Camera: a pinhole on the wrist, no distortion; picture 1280 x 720 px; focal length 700.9 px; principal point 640.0 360.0 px. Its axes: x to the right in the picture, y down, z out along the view. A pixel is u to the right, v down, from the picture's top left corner.
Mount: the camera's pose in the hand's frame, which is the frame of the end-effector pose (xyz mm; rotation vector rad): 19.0 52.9 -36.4 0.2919 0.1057 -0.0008
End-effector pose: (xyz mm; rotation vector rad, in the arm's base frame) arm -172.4 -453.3 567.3 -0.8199 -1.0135 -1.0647
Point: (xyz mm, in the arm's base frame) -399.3 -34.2 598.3
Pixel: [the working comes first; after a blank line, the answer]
In the camera's frame: -202.8 -6.2 489.2

349.4 351.1
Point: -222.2 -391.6 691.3
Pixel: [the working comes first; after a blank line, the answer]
In the camera's frame: 54.5 -43.0 172.7

861.3 185.5
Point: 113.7 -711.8 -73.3
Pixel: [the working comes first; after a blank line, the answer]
In the camera's frame: -444.3 28.7 -566.2

behind the camera
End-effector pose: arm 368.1 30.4 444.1 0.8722 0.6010 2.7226
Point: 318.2 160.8 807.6
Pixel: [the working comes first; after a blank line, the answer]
In the camera's frame: 212.4 91.3 328.3

1093.5 555.0
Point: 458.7 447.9 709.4
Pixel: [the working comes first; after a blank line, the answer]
In the camera's frame: 129.1 -178.9 506.7

818.6 112.5
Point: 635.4 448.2 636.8
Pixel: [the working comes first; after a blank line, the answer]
In the camera's frame: -53.8 -212.1 550.7

571.5 90.1
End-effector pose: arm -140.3 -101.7 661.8 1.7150 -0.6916 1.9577
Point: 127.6 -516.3 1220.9
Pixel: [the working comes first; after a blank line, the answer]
In the camera's frame: 438.2 223.9 570.5

1178.4 635.1
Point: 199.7 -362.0 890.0
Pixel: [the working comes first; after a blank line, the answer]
In the camera's frame: 109.2 63.7 502.8

792.3 448.8
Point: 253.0 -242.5 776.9
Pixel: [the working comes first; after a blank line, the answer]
In the camera's frame: -5.5 -63.7 480.2

631.9 267.0
